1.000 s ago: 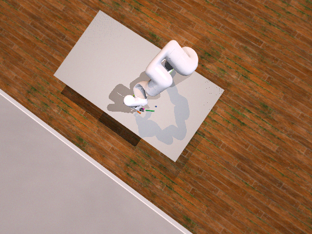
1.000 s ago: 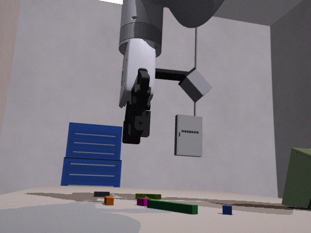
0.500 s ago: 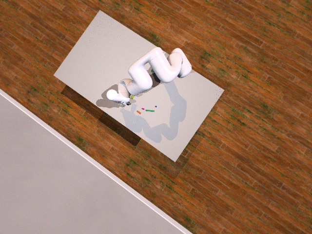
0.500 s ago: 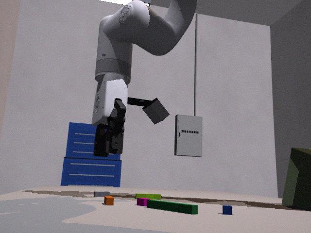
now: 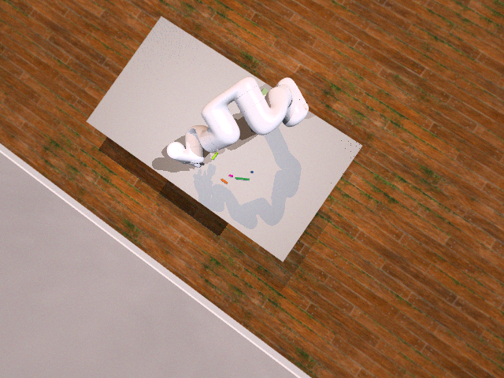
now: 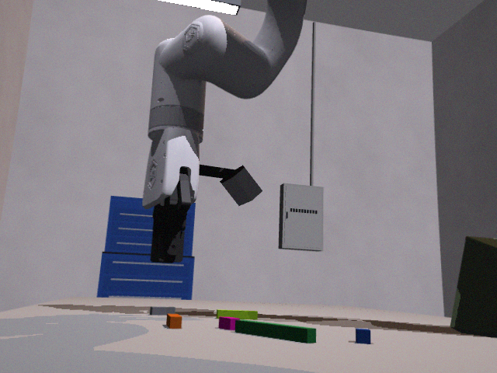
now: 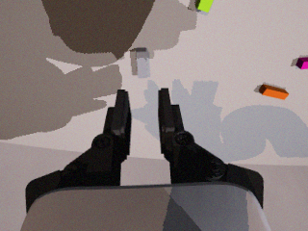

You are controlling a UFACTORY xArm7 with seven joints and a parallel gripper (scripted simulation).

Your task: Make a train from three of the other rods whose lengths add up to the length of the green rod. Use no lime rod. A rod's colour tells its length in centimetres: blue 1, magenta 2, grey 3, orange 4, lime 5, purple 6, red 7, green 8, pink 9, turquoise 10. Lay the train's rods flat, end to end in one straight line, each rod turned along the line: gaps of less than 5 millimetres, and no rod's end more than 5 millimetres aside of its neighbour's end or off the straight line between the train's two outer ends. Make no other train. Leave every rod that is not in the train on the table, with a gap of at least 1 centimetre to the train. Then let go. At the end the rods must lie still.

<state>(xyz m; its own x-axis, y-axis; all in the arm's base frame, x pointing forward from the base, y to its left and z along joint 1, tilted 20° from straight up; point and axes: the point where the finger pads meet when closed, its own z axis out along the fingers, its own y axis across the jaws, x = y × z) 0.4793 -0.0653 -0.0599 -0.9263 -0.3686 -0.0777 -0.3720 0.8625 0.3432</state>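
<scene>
Right now the grey rod is 80 mm below my hand. From my hand the other things lie so: orange rod 20 mm behind, 170 mm to the left, 80 mm below; then lime rod 90 mm behind, 30 mm to the left, 80 mm below; then magenta rod 80 mm behind, 180 mm to the left, 80 mm below.
</scene>
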